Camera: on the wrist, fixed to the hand. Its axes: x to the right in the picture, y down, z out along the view.
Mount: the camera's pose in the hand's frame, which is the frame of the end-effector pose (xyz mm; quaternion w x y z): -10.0 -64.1 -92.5 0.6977 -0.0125 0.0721 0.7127
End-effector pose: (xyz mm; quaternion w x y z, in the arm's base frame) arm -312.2 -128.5 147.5 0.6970 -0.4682 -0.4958 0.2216
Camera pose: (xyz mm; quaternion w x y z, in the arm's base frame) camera -243.1 -206.0 192.1 0.3583 -0.7047 0.0352 0.6114
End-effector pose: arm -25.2 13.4 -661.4 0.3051 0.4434 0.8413 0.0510
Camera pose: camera -118.5 -15.8 -604.8 0.1214 0.9014 0.2923 0.2955
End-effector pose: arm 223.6 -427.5 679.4 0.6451 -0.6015 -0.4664 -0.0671
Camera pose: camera 224.7 -527.0 733.0 0.5240 -0.7553 0.1506 0.3637
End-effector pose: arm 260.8 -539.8 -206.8 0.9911 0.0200 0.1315 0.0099
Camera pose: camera 227.9 -600.7 -296.1 0.6752 0.0946 0.1488 0.7163
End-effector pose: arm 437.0 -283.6 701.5 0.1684 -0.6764 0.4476 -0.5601
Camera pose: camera 380.0 -215.6 771.4 0.4759 -0.1146 0.8135 -0.3139
